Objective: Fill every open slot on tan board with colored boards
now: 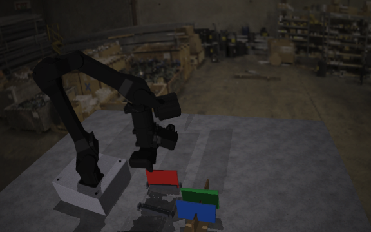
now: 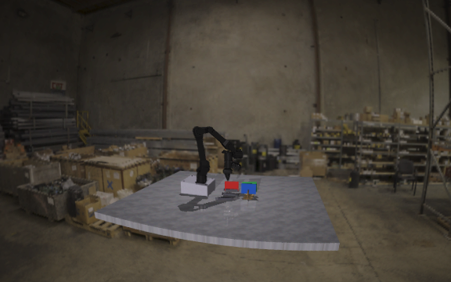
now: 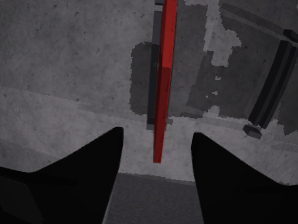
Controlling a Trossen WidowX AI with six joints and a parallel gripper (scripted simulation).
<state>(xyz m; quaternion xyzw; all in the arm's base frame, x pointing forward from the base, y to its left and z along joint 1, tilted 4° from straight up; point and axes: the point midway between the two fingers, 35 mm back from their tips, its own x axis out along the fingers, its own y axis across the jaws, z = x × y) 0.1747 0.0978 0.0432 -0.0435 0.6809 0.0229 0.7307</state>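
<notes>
The red board lies 30 mm ahead of my gripper tip and 50 mm below it. The rest, counted from my gripper tip: blue board (160 mm ahead, 150 mm to the right, 30 mm below); green board (160 mm ahead, 100 mm to the right, 30 mm below); tan board (170 mm ahead, 100 mm to the right, 50 mm below).
</notes>
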